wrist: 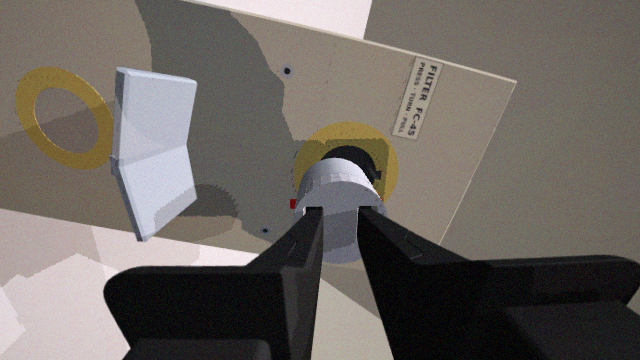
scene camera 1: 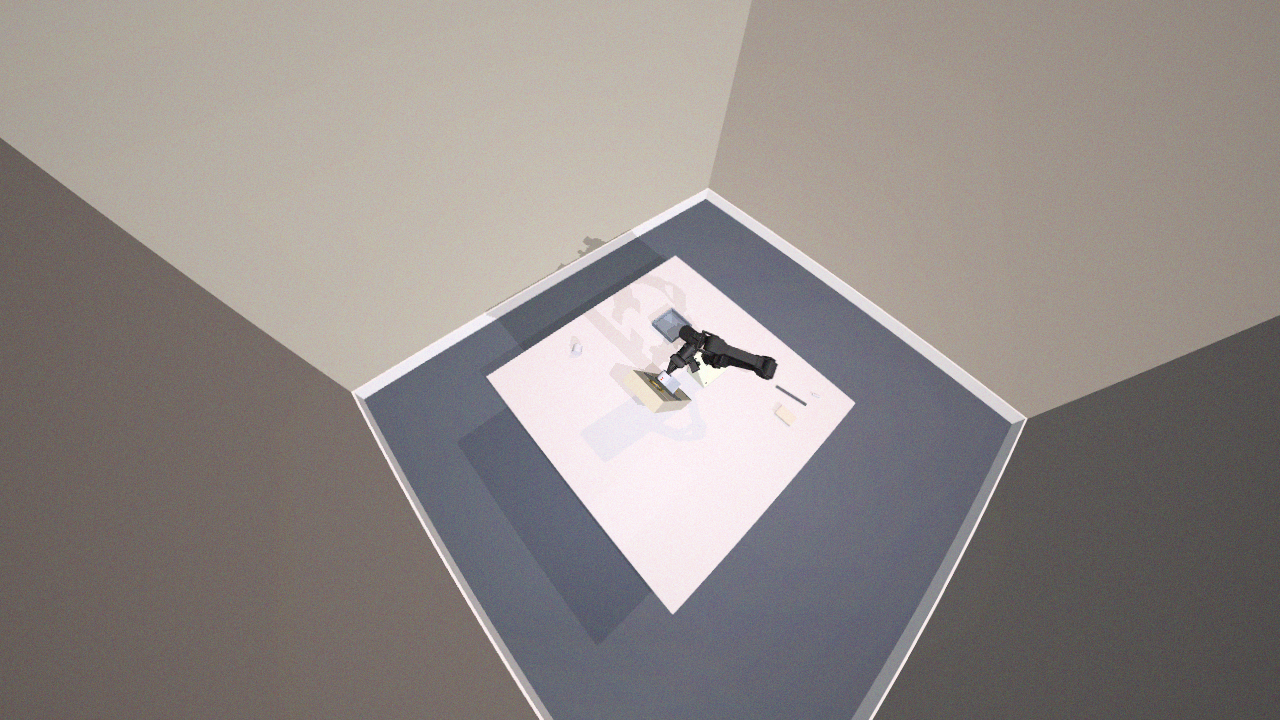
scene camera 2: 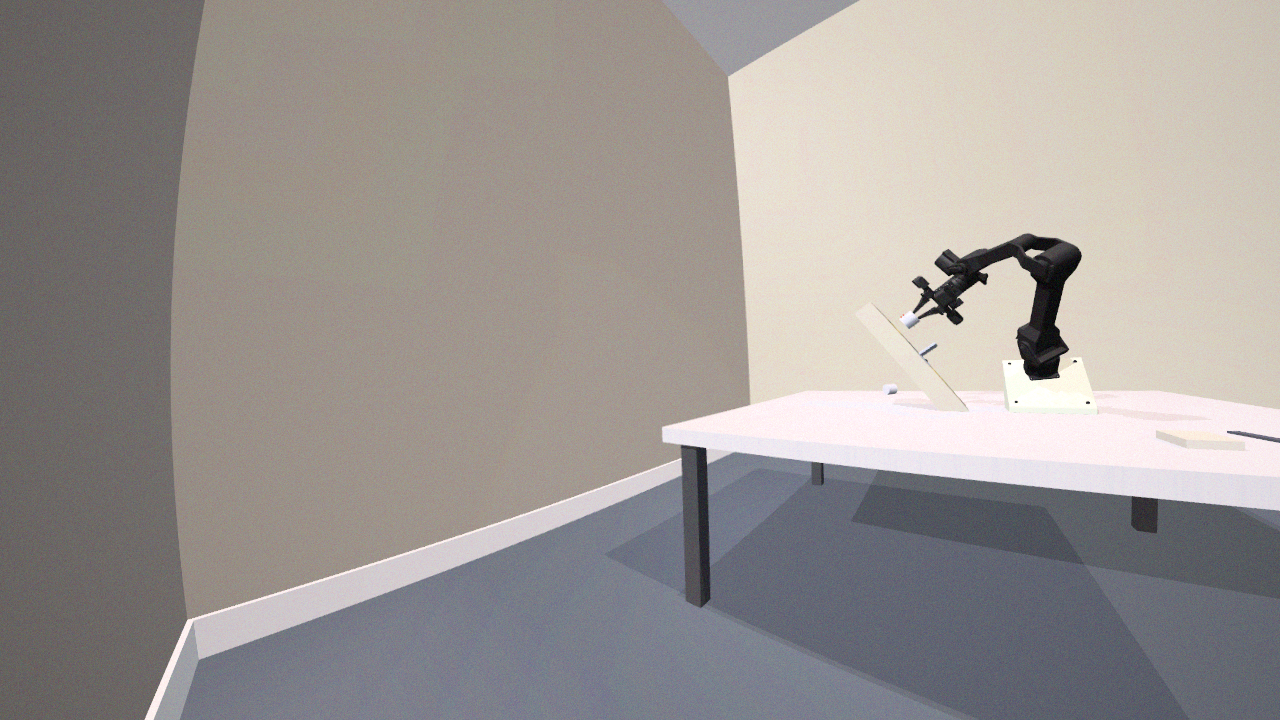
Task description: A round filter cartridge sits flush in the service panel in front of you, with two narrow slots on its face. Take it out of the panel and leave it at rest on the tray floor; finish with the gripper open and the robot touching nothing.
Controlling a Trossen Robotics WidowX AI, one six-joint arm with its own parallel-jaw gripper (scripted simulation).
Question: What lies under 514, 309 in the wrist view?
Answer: My gripper.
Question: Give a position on a beige service panel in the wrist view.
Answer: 273, 97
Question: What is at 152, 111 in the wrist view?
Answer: A pale blue bracket.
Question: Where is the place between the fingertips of my gripper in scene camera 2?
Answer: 912, 317
